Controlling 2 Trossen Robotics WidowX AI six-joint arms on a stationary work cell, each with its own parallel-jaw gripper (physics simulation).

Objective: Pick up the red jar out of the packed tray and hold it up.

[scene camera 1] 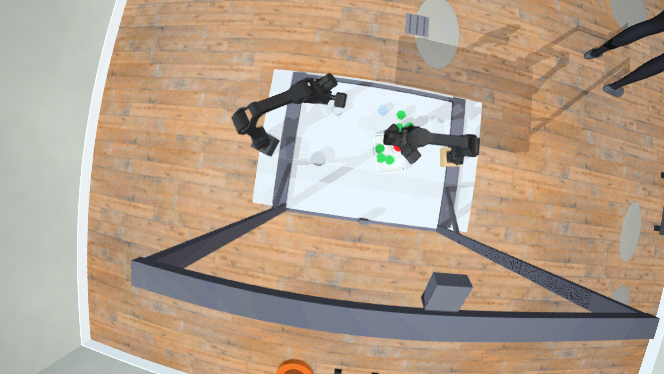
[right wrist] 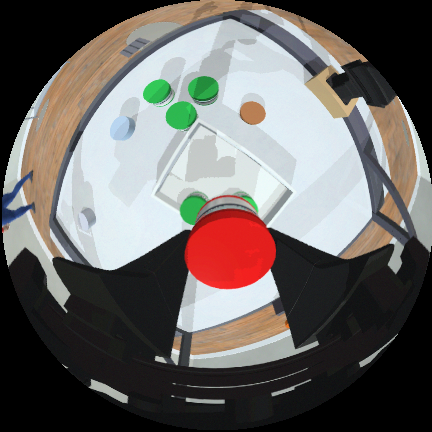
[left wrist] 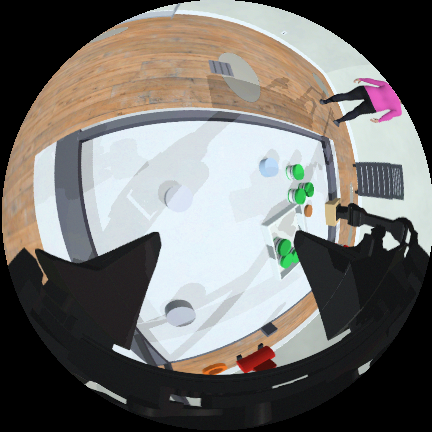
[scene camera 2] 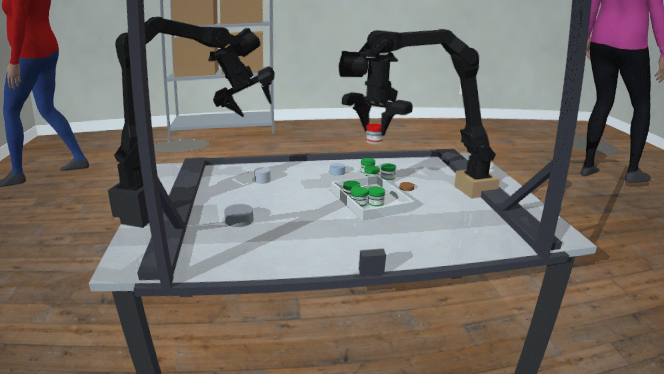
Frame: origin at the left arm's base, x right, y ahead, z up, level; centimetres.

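Seen in the pictures: left gripper, fingertip midpoint: [scene camera 1: 334, 101] [left wrist: 229, 238] [scene camera 2: 257, 110]; right gripper, fingertip midpoint: [scene camera 1: 397, 146] [right wrist: 227, 235] [scene camera 2: 374, 134]; left arm's base, link origin: [scene camera 1: 262, 142] [scene camera 2: 132, 184]; right arm's base, link origin: [scene camera 1: 452, 157] [right wrist: 340, 87] [left wrist: 337, 211] [scene camera 2: 477, 175].
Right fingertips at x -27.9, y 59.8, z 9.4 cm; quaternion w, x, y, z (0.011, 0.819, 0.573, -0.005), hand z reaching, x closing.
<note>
Pixels of each thing's top centre, then the offset from my right fingertips to it.
- red jar, top centre: [right wrist: 230, 259] [scene camera 2: 375, 125] [scene camera 1: 399, 145] dy +0.0, dx +0.1, dz +2.3 cm
- white tray, top centre: [right wrist: 224, 191] [scene camera 2: 371, 191] [left wrist: 291, 243] [scene camera 1: 389, 152] dy -0.1, dx +1.3, dz -16.2 cm
- brown disc, top centre: [right wrist: 252, 111] [scene camera 2: 407, 184] [left wrist: 309, 210] dy +9.5, dx -10.1, dz -17.8 cm
- pale blue cylinder, top centre: [right wrist: 118, 127] [left wrist: 271, 166] [scene camera 2: 337, 165] [scene camera 1: 383, 109] dy -13.5, dx -18.1, dz -16.6 cm
- light grey cylinder, top centre: [left wrist: 178, 198] [right wrist: 82, 221] [scene camera 2: 262, 170] dy -34.8, dx -5.8, dz -15.5 cm
The red jar [scene camera 1: 397, 148] [scene camera 2: 374, 134] [right wrist: 230, 255], with a red lid and a white label band, is upright in the air, well above the tray and apart from it. My right gripper [scene camera 2: 376, 131] is shut on it from both sides; in the right wrist view the lid fills the gap between the fingertips. The white tray [scene camera 2: 387, 210] [right wrist: 178, 156] stands below on the table, with green-lidded jars [scene camera 1: 380, 148] [scene camera 2: 359, 196] [left wrist: 283, 246] at one end. My left gripper [scene camera 2: 256, 109] [left wrist: 229, 238] is open and empty, raised above the table's left part.
Three green-lidded jars [scene camera 2: 388, 171] [right wrist: 203, 89] stand behind the tray. A brown disc [scene camera 2: 407, 186] [right wrist: 252, 113] lies right of it. A pale blue cylinder [scene camera 2: 337, 169], a light grey cylinder [scene camera 2: 262, 175] and a grey cylinder [scene camera 2: 239, 215] stand farther left. Frame posts [scene camera 2: 565, 130] rise at both sides.
</note>
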